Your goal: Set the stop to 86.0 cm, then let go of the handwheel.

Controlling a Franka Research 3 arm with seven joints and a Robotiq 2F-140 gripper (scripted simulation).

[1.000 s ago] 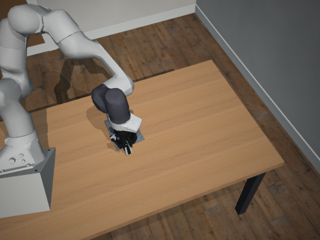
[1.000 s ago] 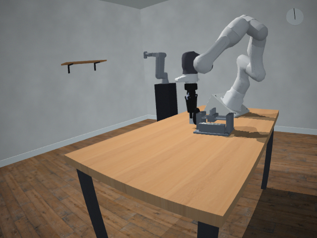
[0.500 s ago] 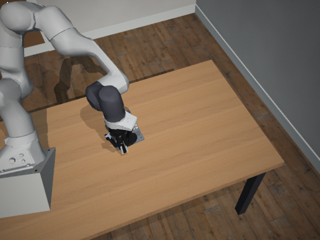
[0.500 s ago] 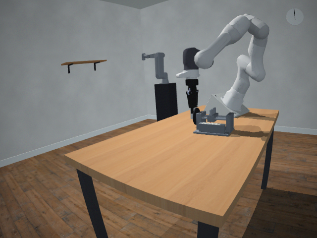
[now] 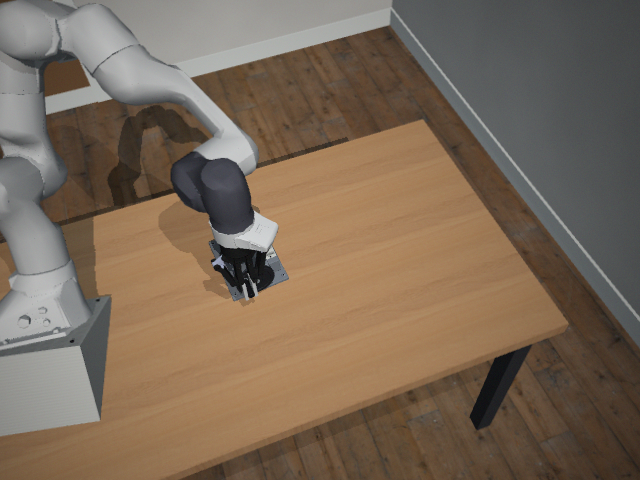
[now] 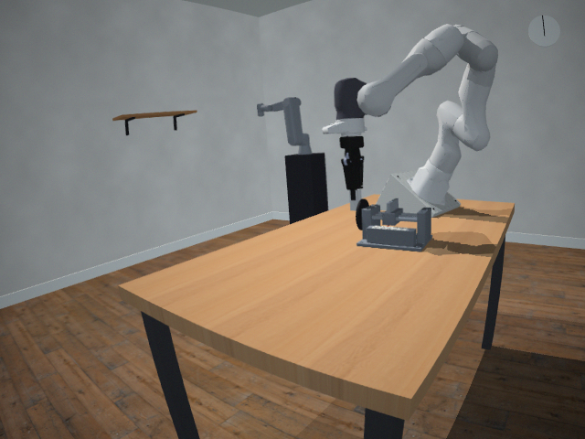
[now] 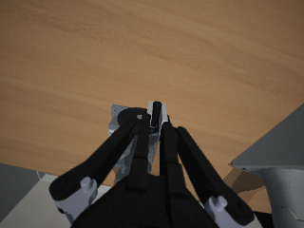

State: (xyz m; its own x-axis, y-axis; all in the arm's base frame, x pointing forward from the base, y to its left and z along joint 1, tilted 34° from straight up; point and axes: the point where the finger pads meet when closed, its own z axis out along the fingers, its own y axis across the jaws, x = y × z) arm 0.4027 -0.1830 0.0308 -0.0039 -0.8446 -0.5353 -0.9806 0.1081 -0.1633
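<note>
Now: hand 10 mm short of the black handwheel, 20 mm to the right of it and 20 mm above it. The rest, counted from my hand: sliding stop block (40 mm ahead, 130 mm to the left, 30 mm below).
</note>
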